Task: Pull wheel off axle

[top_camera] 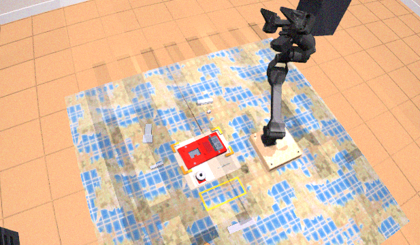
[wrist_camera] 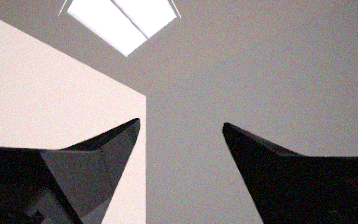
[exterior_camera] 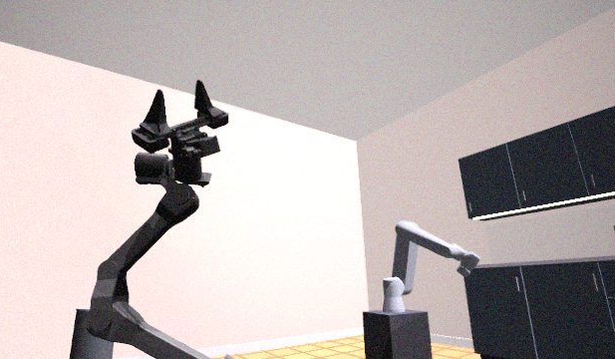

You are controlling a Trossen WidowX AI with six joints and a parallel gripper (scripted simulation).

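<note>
My gripper tip is now 23 cm short of the white wheel, 23 cm to the right of it and 63 cm above it.
</note>
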